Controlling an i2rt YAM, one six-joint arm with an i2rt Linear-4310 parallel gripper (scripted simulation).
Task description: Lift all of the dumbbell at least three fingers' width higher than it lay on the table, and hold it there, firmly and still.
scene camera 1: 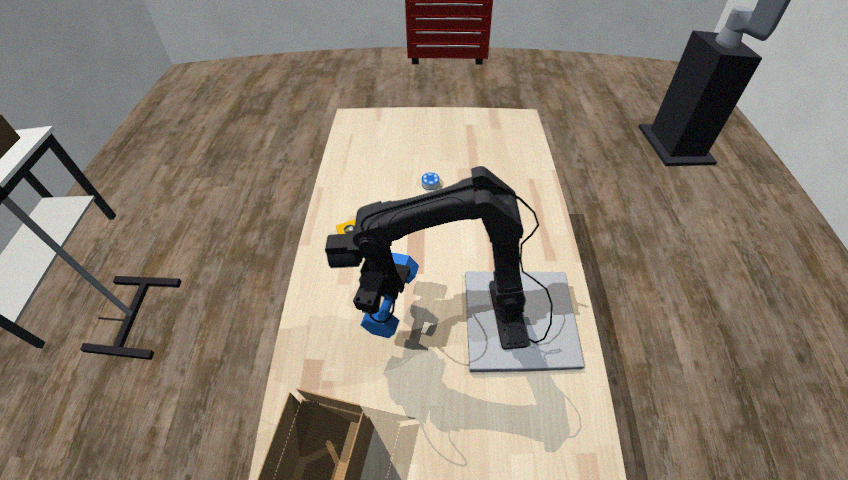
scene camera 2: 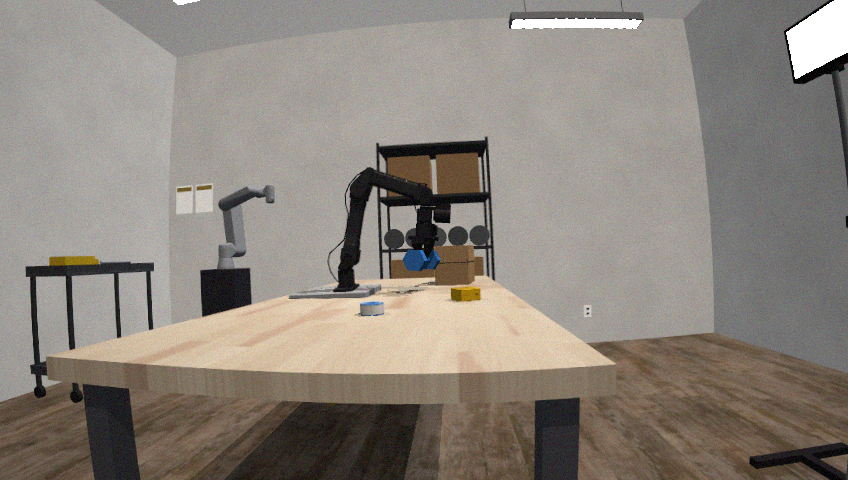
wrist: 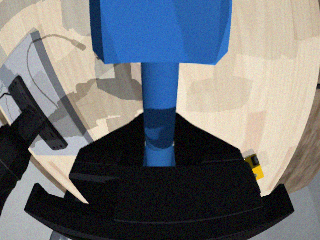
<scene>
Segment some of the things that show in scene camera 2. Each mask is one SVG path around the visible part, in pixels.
A cardboard box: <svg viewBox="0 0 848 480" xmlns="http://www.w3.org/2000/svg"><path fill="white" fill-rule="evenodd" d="M474 245L434 247L434 251L437 252L441 260L435 269L435 285L469 285L474 282Z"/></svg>
</scene>
